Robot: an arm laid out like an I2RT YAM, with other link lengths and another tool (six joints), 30 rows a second.
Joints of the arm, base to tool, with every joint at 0 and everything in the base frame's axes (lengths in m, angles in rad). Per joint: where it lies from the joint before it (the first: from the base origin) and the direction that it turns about. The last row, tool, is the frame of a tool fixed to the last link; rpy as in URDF.
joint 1: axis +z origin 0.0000 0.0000 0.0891
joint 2: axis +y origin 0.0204 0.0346 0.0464
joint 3: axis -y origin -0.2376 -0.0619 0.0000
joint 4: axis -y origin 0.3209 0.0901 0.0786
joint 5: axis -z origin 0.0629 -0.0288 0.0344
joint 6: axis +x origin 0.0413 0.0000 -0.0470
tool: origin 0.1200 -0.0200 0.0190 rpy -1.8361 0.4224 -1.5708
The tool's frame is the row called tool.
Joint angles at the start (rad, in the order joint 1, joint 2, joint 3, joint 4, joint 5, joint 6):
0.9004, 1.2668, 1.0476, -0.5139, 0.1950, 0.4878
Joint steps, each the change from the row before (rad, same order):
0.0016, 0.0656, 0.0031, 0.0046, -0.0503, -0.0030
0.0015, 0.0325, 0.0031, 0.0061, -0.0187, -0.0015
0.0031, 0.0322, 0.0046, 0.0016, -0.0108, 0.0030
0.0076, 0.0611, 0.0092, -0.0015, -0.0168, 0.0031
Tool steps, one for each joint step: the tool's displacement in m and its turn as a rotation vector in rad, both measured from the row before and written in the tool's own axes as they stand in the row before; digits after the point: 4 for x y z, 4 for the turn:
0.0038, 0.0130, 0.0263, -0.0755, 0.0164, -0.0099
0.0013, 0.0045, 0.0123, -0.0297, 0.0072, -0.0040
0.0021, 0.0043, 0.0116, -0.0259, 0.0124, 0.0009
0.0049, 0.0089, 0.0217, -0.0493, 0.0293, -0.0007

